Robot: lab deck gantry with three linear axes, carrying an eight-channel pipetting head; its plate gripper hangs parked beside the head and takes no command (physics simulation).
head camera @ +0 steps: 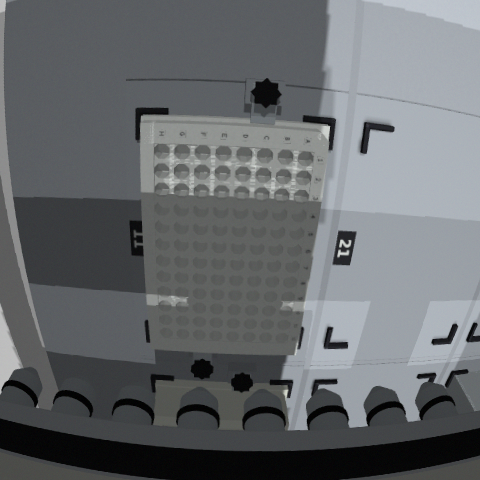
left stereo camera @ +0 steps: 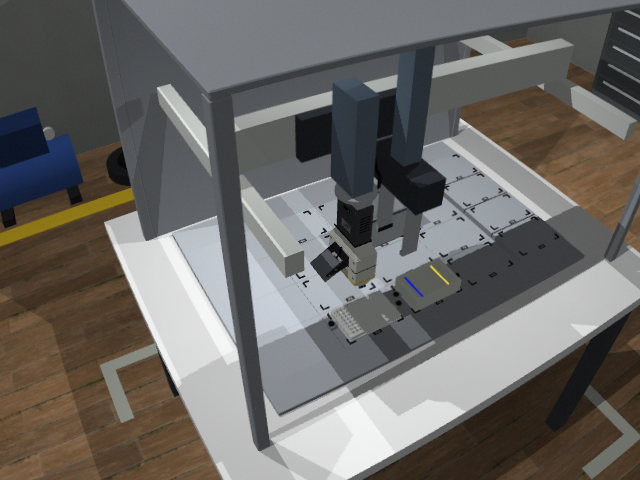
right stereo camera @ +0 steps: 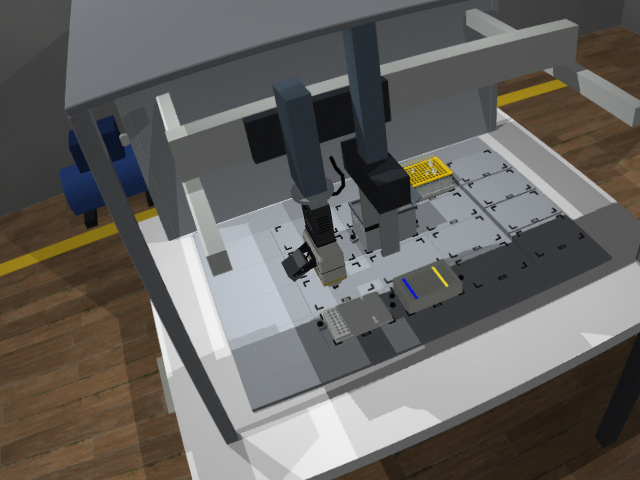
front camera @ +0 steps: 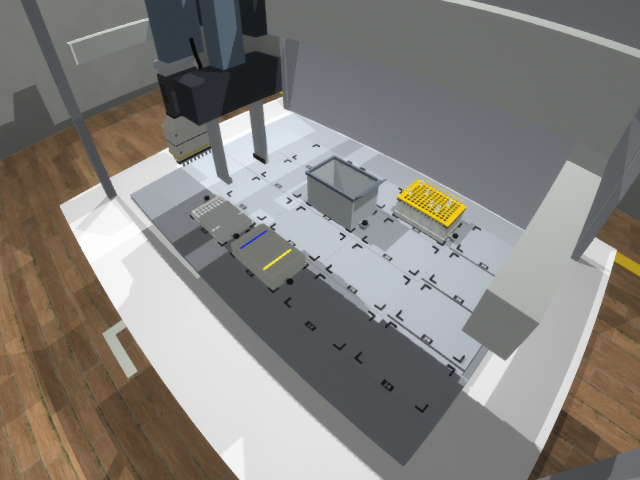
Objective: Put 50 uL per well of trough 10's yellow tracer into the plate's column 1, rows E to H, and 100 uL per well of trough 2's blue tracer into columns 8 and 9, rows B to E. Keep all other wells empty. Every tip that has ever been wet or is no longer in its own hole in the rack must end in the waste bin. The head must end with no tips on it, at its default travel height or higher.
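Note:
The pipetting head [front camera: 187, 138] [left stereo camera: 356, 255] [right stereo camera: 326, 255] is raised beside the plate; its nozzles [head camera: 198, 412] carry no tips. The plate [front camera: 222, 219] [head camera: 232, 240] [left stereo camera: 369, 312] [right stereo camera: 357, 315] shows no tracer colour; much of it is shaded. The trough block [front camera: 272, 273] [left stereo camera: 428, 297] [right stereo camera: 428, 298] shows a blue strip [front camera: 253, 239] [left stereo camera: 413, 287] [right stereo camera: 409, 288] and a yellow strip [front camera: 277, 259] [left stereo camera: 439, 274] [right stereo camera: 439, 276]. The yellow tip rack [front camera: 431, 202] [right stereo camera: 429, 173] holds several clear tips. The waste bin [front camera: 330, 198] is grey and open; its inside bottom is hidden. The parked gripper [front camera: 241, 169] [left stereo camera: 397, 240] [right stereo camera: 381, 240] is open and empty.
Black clamp knobs [front camera: 289, 281] [head camera: 266, 93] stand beside the labware. The gripper's long fingers hang between the head and the waste bin. A light beam [front camera: 509, 310] overhangs the deck's right side in the front view. Grey frame posts [left stereo camera: 237, 289] [right stereo camera: 155, 279] stand at the corners.

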